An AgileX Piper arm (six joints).
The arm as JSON. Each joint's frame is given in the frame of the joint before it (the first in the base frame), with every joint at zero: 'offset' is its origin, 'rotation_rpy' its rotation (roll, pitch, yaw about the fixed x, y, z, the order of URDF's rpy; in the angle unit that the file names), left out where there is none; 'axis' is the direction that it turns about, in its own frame. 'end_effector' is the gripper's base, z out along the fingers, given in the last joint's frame.
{
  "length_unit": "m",
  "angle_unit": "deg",
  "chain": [
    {
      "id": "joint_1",
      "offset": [
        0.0,
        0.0,
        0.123
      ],
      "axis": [
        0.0,
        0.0,
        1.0
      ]
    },
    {
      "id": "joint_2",
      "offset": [
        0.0,
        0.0,
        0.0
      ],
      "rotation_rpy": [
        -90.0,
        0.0,
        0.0
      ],
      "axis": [
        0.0,
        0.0,
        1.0
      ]
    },
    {
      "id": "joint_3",
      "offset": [
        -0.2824,
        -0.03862,
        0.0
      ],
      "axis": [
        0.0,
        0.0,
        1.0
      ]
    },
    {
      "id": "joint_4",
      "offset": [
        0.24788,
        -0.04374,
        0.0
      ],
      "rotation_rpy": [
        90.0,
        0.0,
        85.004
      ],
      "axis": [
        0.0,
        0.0,
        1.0
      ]
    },
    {
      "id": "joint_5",
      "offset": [
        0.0,
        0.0,
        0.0
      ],
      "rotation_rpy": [
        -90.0,
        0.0,
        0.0
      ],
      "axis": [
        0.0,
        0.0,
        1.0
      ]
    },
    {
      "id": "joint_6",
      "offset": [
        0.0,
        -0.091,
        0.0
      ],
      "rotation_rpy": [
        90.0,
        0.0,
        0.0
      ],
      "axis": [
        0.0,
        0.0,
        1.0
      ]
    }
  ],
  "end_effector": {
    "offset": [
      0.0,
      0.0,
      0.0
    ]
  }
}
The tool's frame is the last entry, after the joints.
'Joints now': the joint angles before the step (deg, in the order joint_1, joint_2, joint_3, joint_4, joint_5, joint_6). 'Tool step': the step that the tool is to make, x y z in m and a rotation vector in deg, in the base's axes. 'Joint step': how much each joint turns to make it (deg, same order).
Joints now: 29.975, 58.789, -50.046, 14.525, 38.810, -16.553
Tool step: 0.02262, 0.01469, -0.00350, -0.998, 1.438, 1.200
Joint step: 0.067, 6.245, -3.462, 1.454, -0.708, -2.170
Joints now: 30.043, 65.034, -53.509, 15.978, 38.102, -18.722
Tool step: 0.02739, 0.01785, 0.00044, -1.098, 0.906, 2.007
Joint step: 0.011, 7.227, -5.779, 1.619, 0.445, -3.013
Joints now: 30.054, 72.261, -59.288, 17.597, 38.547, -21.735
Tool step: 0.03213, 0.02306, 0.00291, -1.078, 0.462, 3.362
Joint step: 0.240, 8.393, -8.386, 1.961, 1.841, -3.998
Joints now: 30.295, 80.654, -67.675, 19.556, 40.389, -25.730
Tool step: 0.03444, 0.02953, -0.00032, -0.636, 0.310, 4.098
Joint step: 0.846, 9.421, -10.109, 2.027, 2.312, -3.800
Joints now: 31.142, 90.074, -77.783, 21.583, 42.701, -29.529
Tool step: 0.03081, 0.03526, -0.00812, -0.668, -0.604, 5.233
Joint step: 1.691, 9.641, -10.235, 1.826, 1.707, -4.328
